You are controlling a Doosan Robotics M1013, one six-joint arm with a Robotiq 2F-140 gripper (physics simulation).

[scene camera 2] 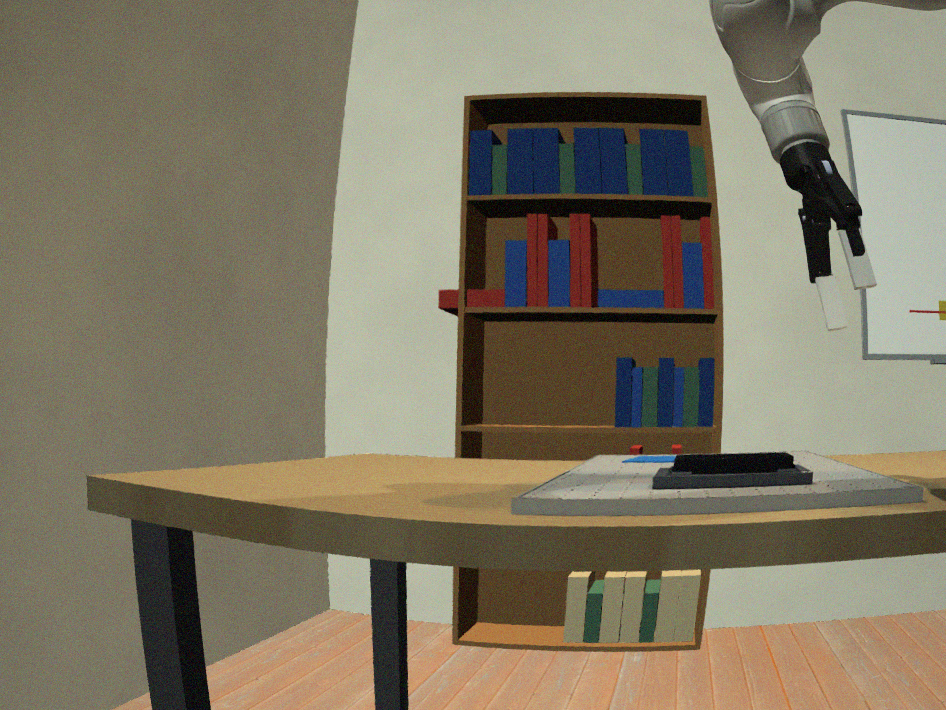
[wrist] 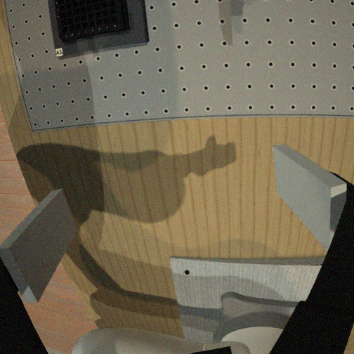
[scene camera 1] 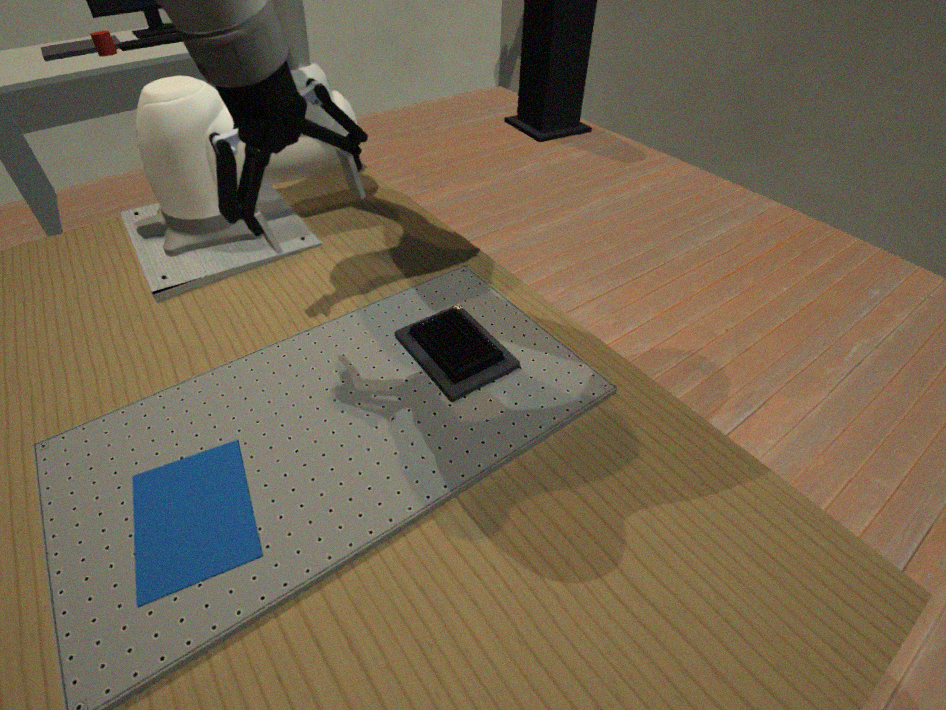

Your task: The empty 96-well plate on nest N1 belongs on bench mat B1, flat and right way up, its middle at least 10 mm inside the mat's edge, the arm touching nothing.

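Places are measured from the arm's base along level axes (x ahead, y left, z up), in centimetres.
Where they show: gripper, fingertip midpoint: [scene camera 2: 851, 309] [scene camera 1: 317, 219]; arm's base, origin of the base link: [scene camera 1: 210, 224].
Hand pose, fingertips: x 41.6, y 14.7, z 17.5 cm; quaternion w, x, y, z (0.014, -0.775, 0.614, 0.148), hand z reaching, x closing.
Things, the pixels of their top centre, and the offset from my fingertips. Level surfaces: height alone.
- black 96-well plate, middle of its top: [scene camera 2: 734, 455] [scene camera 1: 455, 339] dx +14.6, dy +13.3, dz -16.1 cm
- dark grey nest N1, middle of its top: [scene camera 2: 733, 467] [scene camera 1: 455, 344] dx +14.6, dy +13.3, dz -17.2 cm
- blue bench mat B1, its level: dz -18.5 cm
- wooden table, its level: dz -20.0 cm
The black 96-well plate [scene camera 1: 456, 343] [scene camera 2: 733, 463] [wrist: 92, 17] sits flat on the dark grey nest N1 [scene camera 1: 484, 380] [scene camera 2: 733, 479] [wrist: 102, 48]; its wells face up in the wrist view, where the upper part of the plate is cut off. The blue bench mat B1 [scene camera 1: 195, 521] [scene camera 2: 647, 459] lies at the other end of the perforated board; it does not show in the wrist view. My gripper [scene camera 1: 320, 221] [scene camera 2: 845, 305] [wrist: 169, 191] is open and empty. It hangs high above the table, near the arm's base and well apart from the plate.
The perforated grey board [scene camera 1: 320, 427] [scene camera 2: 596, 500] [wrist: 225, 90] lies on the wooden table [scene camera 1: 649, 611] [scene camera 2: 305, 489] [wrist: 240, 200]. The arm's metal base plate [scene camera 1: 229, 263] [wrist: 260, 280] is beyond the board. A bookcase [scene camera 2: 461, 366] and a black column [scene camera 1: 556, 68] stand away from the table.
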